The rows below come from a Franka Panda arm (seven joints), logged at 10 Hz.
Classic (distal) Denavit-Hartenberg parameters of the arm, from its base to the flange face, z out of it. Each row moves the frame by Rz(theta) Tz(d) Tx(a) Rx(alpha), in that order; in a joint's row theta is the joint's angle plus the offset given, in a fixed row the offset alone. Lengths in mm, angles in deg.
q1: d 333  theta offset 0  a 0  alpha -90
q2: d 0  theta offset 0  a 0  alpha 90
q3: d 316  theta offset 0  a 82.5  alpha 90
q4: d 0  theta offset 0  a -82.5  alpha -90
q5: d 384  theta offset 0  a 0  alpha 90
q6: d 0  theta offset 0  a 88  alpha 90
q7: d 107  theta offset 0  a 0  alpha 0
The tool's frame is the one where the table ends.
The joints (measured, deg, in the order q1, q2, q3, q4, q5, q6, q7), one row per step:
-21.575 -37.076 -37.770 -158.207 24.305 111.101 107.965
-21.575 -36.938 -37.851 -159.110 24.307 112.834 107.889
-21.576 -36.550 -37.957 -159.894 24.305 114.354 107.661
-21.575 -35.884 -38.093 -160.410 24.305 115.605 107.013
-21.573 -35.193 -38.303 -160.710 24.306 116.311 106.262
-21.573 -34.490 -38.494 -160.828 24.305 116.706 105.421
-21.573 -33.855 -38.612 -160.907 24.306 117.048 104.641
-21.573 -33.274 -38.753 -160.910 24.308 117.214 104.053
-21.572 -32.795 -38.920 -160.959 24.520 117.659 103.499
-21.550 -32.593 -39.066 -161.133 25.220 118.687 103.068
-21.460 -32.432 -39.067 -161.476 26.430 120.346 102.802
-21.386 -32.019 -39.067 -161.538 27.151 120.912 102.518
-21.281 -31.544 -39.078 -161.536 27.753 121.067 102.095
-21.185 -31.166 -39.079 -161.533 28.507 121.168 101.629
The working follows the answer.
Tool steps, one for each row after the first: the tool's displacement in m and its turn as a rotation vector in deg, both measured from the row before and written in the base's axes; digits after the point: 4 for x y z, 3 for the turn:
-0.0004 0.0008 -0.0061 -0.533 0.165 -0.786
-0.0005 0.0006 -0.0066 -0.436 0.297 -0.598
-0.0005 -0.0004 -0.0063 -0.503 0.231 -0.245
-0.0008 -0.0006 -0.0054 -0.256 0.188 0.037
-0.0007 -0.0008 -0.0043 -0.204 0.124 0.246
-0.0004 -0.0007 -0.0037 -0.230 0.102 0.283
-0.0005 -0.0008 -0.0030 -0.080 0.150 0.207
-0.0004 -0.0012 -0.0026 -0.149 -0.053 -0.124
0.0000 -0.0016 -0.0015 -0.287 -0.490 -0.799
0.0010 -0.0013 -0.0016 -0.375 -0.627 -1.394
0.0007 -0.0006 -0.0018 0.053 -0.139 -0.523
0.0007 0.0001 -0.0020 0.217 -0.073 -0.102
0.0008 0.0002 -0.0014 0.283 -0.243 -0.148

Tool pose at each row, in the base's axes (x y z in m, rotation vector in deg; rounded; the steps above come from the unrounded poses):
0.2065 -0.2480 0.3653 -11.714 142.839 47.428
0.2061 -0.2472 0.3592 -10.845 143.161 46.500
0.2056 -0.2467 0.3526 -10.131 143.574 45.805
0.2051 -0.2471 0.3463 -9.911 143.986 45.146
0.2043 -0.2476 0.3409 -9.980 144.277 44.894
0.2037 -0.2485 0.3366 -10.319 144.507 44.770
0.2033 -0.2491 0.3329 -10.722 144.730 44.622
0.2028 -0.2499 0.3299 -10.962 144.925 44.645
0.2023 -0.2511 0.3273 -10.872 144.928 44.396
0.2024 -0.2527 0.3258 -10.115 144.516 43.589
0.2033 -0.2540 0.3242 -8.684 143.944 42.405
0.2040 -0.2546 0.3224 -8.050 143.737 42.226
0.2048 -0.2546 0.3204 -7.870 143.570 42.437
0.2056 -0.2544 0.3189 -7.665 143.210 42.670

